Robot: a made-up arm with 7 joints.
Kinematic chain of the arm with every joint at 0, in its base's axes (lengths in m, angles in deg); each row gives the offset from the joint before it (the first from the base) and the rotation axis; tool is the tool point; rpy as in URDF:
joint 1: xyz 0 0 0.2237 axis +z
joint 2: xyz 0 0 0 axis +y
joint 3: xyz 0 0 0.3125 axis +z
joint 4: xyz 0.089 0 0 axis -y
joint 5: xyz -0.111 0 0.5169 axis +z
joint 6: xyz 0 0 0 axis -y
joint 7: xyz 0.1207 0 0 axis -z
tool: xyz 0 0 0 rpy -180 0 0
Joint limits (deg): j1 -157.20..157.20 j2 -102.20..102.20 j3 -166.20..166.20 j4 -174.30..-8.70 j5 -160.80..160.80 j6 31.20..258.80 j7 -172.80..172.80
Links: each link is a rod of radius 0.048 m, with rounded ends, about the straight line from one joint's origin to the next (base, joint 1, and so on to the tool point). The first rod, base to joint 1, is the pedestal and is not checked.
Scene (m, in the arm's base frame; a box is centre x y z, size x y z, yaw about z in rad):
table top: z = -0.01
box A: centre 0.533 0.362 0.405 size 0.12 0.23 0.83 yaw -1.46
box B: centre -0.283 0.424 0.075 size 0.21 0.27 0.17 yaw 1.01
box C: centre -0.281 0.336 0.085 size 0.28 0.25 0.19 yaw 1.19
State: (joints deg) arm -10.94 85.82 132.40 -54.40 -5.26 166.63 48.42
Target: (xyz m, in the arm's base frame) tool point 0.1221 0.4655 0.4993
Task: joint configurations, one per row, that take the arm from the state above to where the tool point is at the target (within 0.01 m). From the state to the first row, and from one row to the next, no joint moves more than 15 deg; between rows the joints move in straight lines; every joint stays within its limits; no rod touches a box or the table.
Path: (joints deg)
1: -21.93 79.51 138.03 -68.48 -1.93 171.84 38.51
2: -32.91 73.20 143.67 -82.57 1.39 177.05 28.60
3: -43.90 66.89 149.30 -96.65 4.72 182.26 18.69
4: -54.89 60.58 154.93 -110.73 8.04 187.47 8.77
5: -65.87 54.27 160.57 -124.82 11.37 192.68 -1.14
6: -76.86 47.96 166.20 -138.90 14.70 197.89 -11.05
7: -64.01 55.82 156.73 -140.35 10.96 196.61 0.85
8: -51.16 63.69 147.27 -141.81 7.23 195.32 12.74
9: -38.32 71.55 137.80 -143.26 3.50 194.03 24.63
10: -25.47 79.41 128.33 -144.71 -0.24 192.75 36.53
11: -12.62 87.27 118.87 -146.17 -3.97 191.46 48.42

